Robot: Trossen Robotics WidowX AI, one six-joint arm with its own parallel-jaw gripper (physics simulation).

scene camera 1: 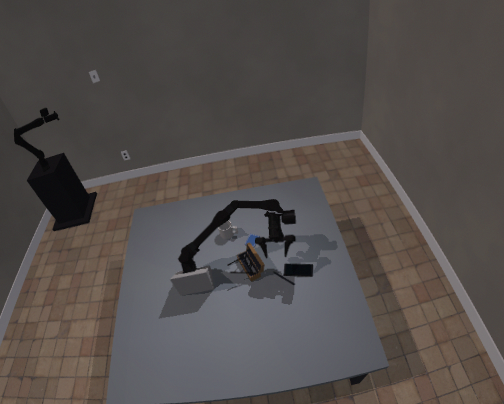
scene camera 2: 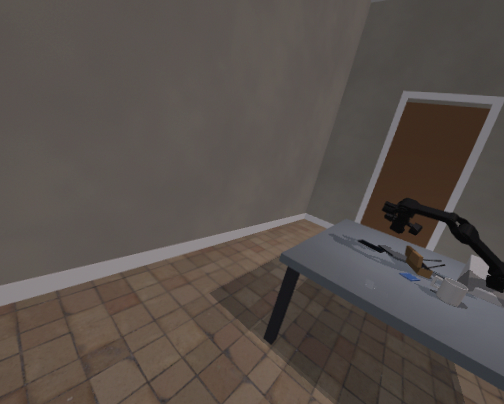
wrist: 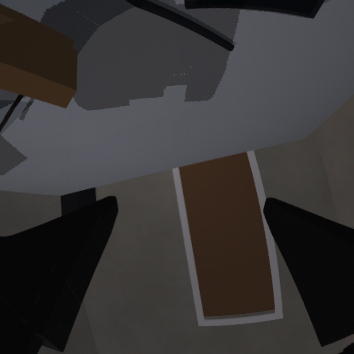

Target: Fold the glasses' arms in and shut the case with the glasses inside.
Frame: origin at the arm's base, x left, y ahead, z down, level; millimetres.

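Seen in the pictures: gripper, between the fingertips: (scene camera 1: 276, 257) (wrist: 191, 204); arm's base, origin of its link: (scene camera 1: 189, 271) (scene camera 2: 494, 283).
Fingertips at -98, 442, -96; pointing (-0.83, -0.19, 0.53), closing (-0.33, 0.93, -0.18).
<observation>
Offsets run from my fingertips to a thing's top centre, as dx, dy, dz. "*": to the spot under its first point.
The brown glasses case @(* +98, -89, +126) (scene camera 1: 256, 260) (scene camera 2: 414, 258) (wrist: 37, 62) stands open on the grey table, its lid raised on the side toward my gripper. The dark glasses sit in it. Their thin arms stick out unfolded past the side away from the lid; one glasses arm (scene camera 2: 434, 260) (wrist: 11, 114) shows clearly. The lenses are hard to make out and are hidden by the lid in scene camera 2. My gripper (scene camera 1: 276, 255) (scene camera 2: 407, 230) (wrist: 191, 204) is wide open and empty, in the air above the table, off to the lid's side of the case and touching nothing.
A black phone @(+11, +112, +172) (scene camera 1: 298, 270) (scene camera 2: 371, 245) (wrist: 255, 4) and a dark pen @(-14, +24, +171) (scene camera 1: 284, 278) (wrist: 192, 26) lie on the gripper's side of the case. A blue cloth @(+278, -84, +175) (scene camera 1: 251, 240) (scene camera 2: 409, 276) and a white mug @(* +325, -217, +116) (scene camera 1: 226, 232) (scene camera 2: 452, 292) are nearby. A white box (scene camera 1: 192, 282) is by the arm's base.
</observation>
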